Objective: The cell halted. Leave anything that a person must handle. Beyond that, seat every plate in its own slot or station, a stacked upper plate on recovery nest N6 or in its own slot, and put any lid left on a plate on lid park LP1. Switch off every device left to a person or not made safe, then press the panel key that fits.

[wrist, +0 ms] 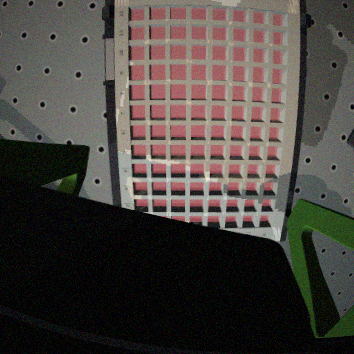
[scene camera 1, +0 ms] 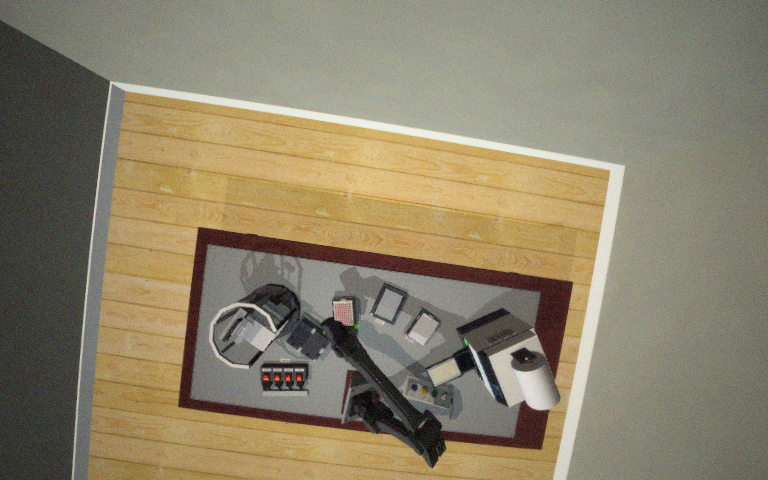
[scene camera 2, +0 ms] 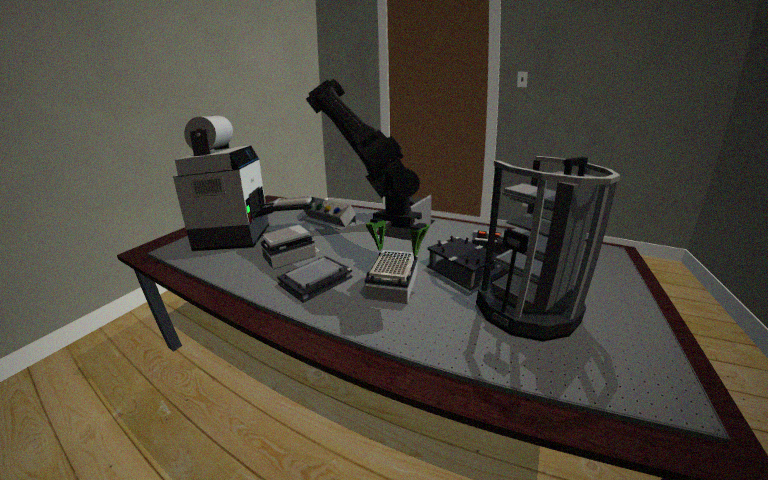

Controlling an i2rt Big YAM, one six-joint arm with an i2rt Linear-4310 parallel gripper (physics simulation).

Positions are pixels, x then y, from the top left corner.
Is the gripper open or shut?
Open.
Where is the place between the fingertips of the gripper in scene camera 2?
397, 252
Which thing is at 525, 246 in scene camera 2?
A round plate hotel.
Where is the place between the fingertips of the gripper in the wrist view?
197, 187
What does the gripper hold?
Nothing.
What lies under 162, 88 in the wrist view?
A white well plate with pink wells.
